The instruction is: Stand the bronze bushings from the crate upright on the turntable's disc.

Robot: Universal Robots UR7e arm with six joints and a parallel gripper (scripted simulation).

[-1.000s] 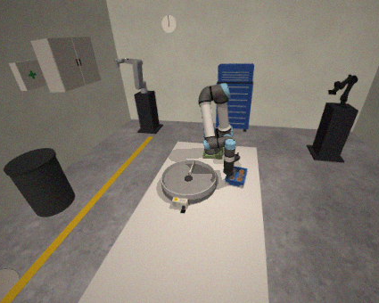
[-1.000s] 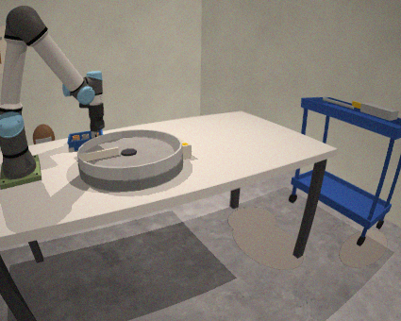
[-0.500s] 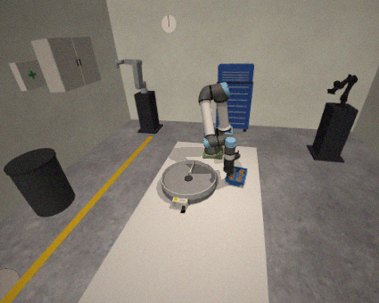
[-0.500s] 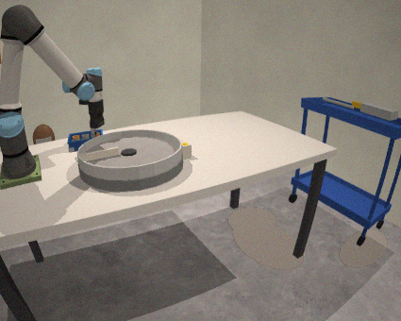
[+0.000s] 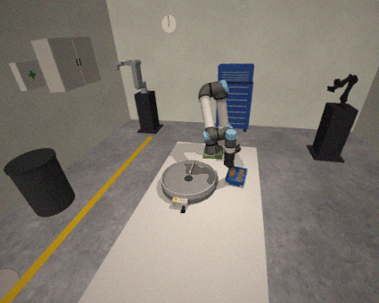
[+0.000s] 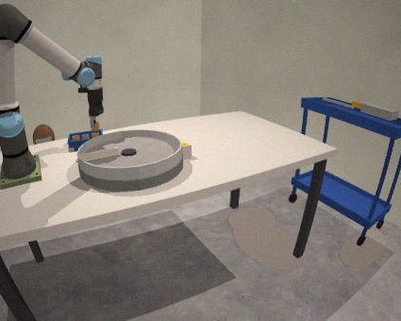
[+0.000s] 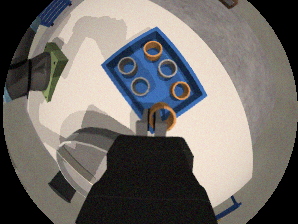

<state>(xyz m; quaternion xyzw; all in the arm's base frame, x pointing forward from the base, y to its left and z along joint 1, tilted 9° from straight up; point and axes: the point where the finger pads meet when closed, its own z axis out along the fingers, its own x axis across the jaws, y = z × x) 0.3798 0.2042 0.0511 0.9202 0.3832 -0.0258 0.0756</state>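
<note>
Right now my hand is 40 mm past the blue crate, 50 mm to the right of it and 90 mm above it. From my hand the other things lie so: grey turntable: 90 mm ahead, 310 mm to the right, 60 mm below.
</note>
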